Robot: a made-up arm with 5 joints.
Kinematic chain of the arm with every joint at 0, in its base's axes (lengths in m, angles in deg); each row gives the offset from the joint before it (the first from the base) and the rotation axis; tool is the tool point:
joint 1: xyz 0 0 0.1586 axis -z
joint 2: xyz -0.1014 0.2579 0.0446 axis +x
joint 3: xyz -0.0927 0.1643 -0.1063 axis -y
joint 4: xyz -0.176 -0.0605 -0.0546 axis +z
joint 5: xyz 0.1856 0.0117 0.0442 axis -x
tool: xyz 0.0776 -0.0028 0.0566
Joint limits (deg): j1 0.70..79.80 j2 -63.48..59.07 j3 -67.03..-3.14 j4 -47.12..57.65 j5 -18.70..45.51
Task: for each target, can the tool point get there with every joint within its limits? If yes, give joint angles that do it. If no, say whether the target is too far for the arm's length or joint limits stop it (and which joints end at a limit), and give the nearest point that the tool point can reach.
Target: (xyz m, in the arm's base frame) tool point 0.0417 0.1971 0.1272
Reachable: yes | joints 45.50 -53.63 -41.36 -24.47 5.50
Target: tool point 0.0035 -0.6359 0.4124
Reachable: no: joint limits stop it (at a limit: joint 1, joint 2, joint 3, joint 4, joint 5) | nearest point -0.1483 0.1182 0.1940 | short by 0.800 m
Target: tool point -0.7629 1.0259 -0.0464
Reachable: no: too far | nearest point -0.2624 0.6031 0.0907 | short by 0.669 m
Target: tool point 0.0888 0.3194 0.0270
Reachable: yes | joints 34.93 -15.03 -57.35 -0.19 -13.59
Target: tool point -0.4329 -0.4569 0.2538
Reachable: no: joint limits stop it (at a limit: joint 1, joint 2, joint 3, joint 4, joint 5) | nearest point -0.1483 0.1182 0.1940 | short by 0.644 m
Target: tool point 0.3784 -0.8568 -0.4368
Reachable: no: too far | nearest point 0.2204 0.1542 -0.0323 | short by 1.100 m
